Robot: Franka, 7 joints.
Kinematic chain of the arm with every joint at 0, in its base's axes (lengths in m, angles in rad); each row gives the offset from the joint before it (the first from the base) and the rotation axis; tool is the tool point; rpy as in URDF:
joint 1: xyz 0 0 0.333 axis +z
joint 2: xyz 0 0 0 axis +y
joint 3: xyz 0 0 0.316 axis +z
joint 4: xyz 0.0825 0 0 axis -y
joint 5: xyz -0.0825 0 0.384 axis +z
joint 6: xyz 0 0 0 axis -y
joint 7: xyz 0.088 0 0 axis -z
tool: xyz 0 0 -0.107 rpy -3.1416 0 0
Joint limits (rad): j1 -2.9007..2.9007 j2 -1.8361..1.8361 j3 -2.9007..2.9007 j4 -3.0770..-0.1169 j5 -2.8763..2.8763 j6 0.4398..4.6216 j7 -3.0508..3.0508
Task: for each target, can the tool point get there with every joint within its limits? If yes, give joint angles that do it. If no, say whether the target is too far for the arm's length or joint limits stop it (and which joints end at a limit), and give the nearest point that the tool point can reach.
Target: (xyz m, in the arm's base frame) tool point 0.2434 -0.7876 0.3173
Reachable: yes | joints 2.2245 -1.3431 2.3450 -0.6197 2.1042 3.0194 2.2841
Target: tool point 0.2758 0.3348 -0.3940
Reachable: no: joint limits stop it (at a limit: joint 2) | nearest point 0.2671 0.3243 -0.3429 | short by 0.053 m
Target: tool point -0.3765 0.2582 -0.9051
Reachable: no: too far | nearest point -0.3033 0.2080 -0.3540 | short by 0.558 m
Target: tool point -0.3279 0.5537 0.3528
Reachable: yes | joints -1.6000 -0.4448 -2.4120 -1.8344 -1.3821 1.9539 1.9971
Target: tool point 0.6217 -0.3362 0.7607
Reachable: yes | joints 0.1518 0.7178 -1.2399 -0.9030 -0.2101 2.3500 -0.8157
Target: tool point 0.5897 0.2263 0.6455
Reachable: yes | joints 0.4240 0.2362 -0.1006 -1.2458 0.1782 1.6243 -2.2277
